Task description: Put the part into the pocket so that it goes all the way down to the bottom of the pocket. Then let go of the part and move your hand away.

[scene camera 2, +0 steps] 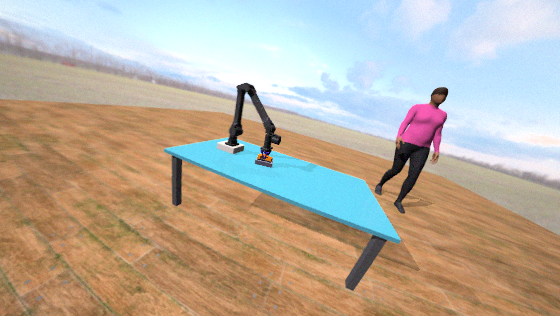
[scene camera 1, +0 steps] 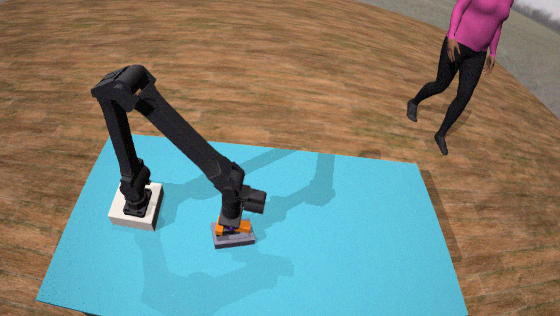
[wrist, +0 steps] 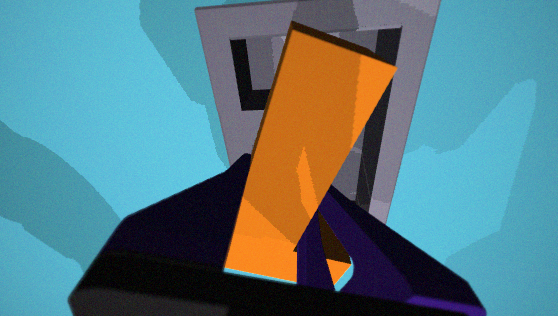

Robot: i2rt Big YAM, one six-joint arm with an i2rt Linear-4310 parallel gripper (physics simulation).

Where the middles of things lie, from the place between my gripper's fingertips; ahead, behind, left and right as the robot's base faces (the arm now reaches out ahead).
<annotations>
Now: hand 1 cm to the left of the orange L-shaped block (wrist: 325,88), 1 cm below it and 1 cm short of it. Round my hand: grey pocket block (wrist: 242,52) (3 cm below, 2 cm to the right, 1 cm ahead).
</annotations>
